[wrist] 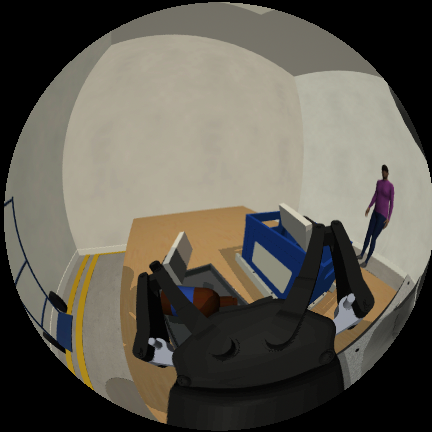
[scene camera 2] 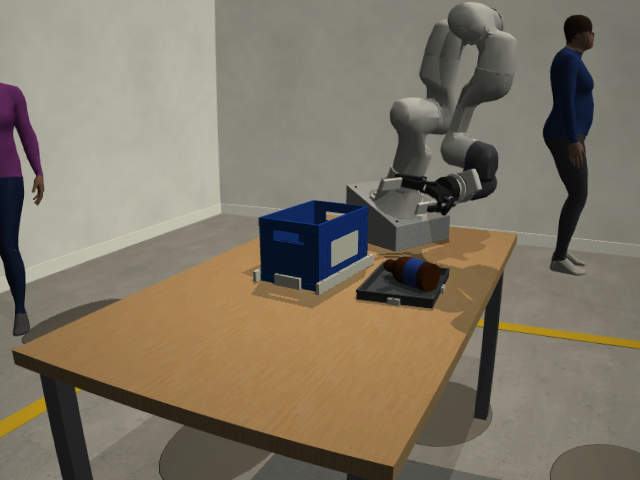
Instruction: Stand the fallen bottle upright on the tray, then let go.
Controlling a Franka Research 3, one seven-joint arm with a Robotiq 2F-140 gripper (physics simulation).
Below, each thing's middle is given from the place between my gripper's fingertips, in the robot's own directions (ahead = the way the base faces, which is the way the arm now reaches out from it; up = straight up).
Scene:
Now: the brown bottle (scene camera 2: 416,273) 190 mm below my hand, 50 mm ahead of it and 40 mm to the left of it.

